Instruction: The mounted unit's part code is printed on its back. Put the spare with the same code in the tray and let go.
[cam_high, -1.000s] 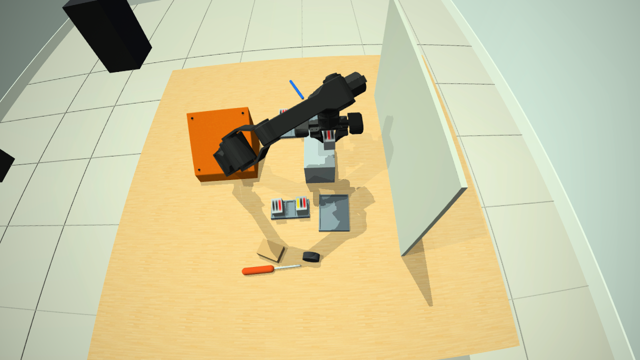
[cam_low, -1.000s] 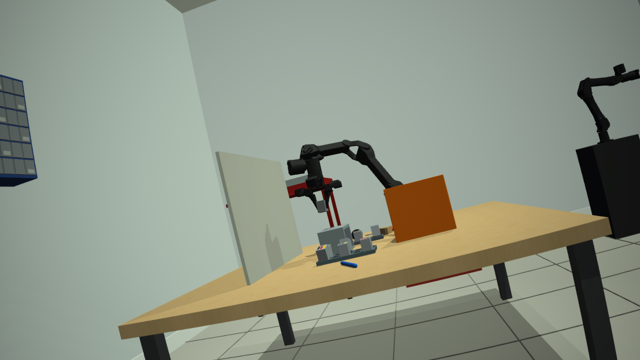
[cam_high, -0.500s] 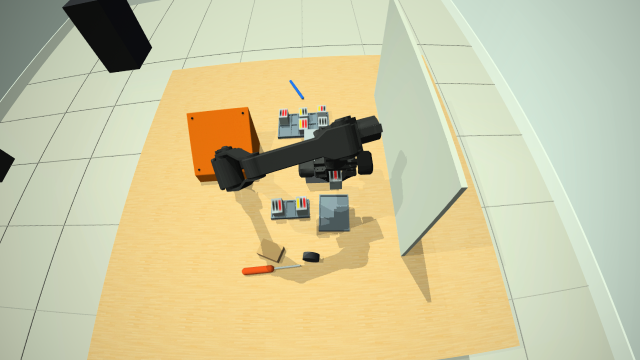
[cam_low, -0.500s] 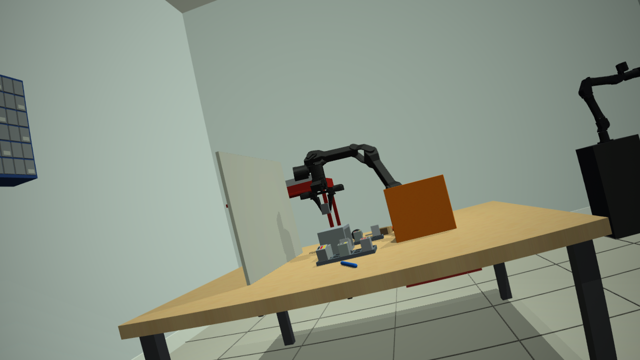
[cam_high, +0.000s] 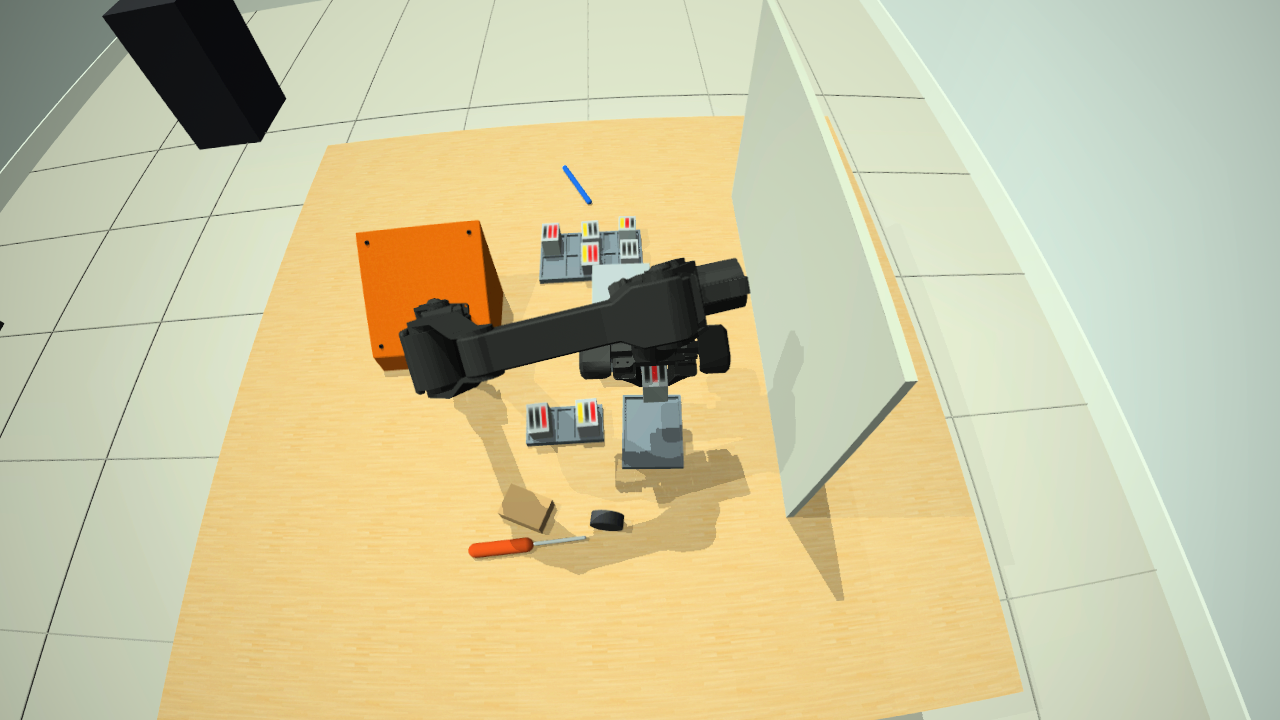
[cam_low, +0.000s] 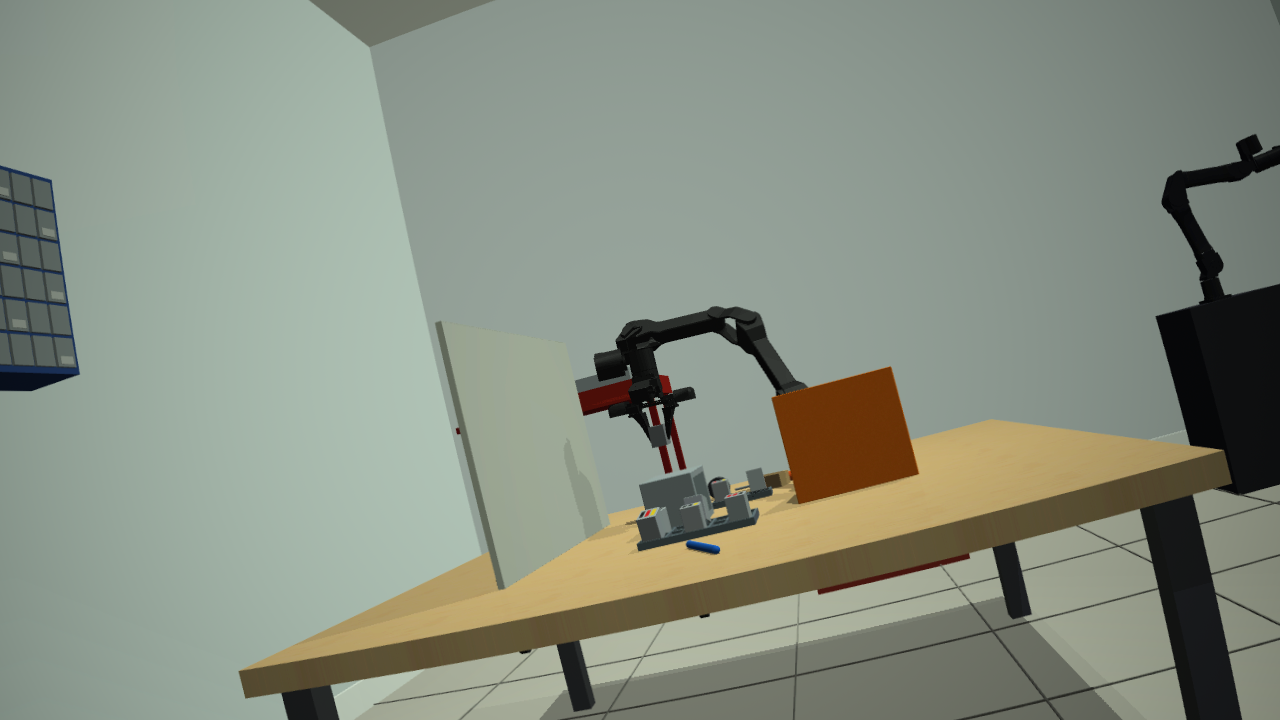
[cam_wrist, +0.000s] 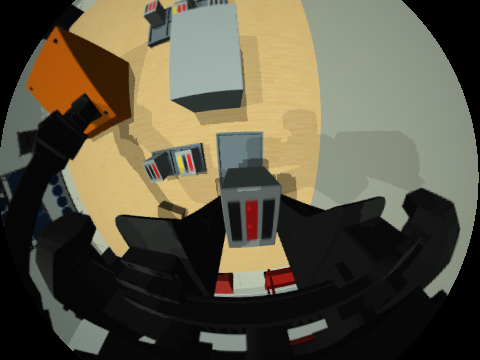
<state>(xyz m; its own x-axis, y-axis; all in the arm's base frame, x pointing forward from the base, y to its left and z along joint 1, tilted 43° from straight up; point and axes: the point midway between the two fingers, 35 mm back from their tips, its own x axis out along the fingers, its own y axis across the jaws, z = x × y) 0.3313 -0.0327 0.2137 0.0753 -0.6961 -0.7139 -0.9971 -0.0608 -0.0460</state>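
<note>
Now: gripper tip 16 cm above the grey tray. The rest, counted from my gripper tip: mounted unit: 5 cm behind, 20 cm to the left, 11 cm below; black puck: 7 cm behind, 16 cm to the right, 14 cm below; grey spare: 2 cm above.
</note>
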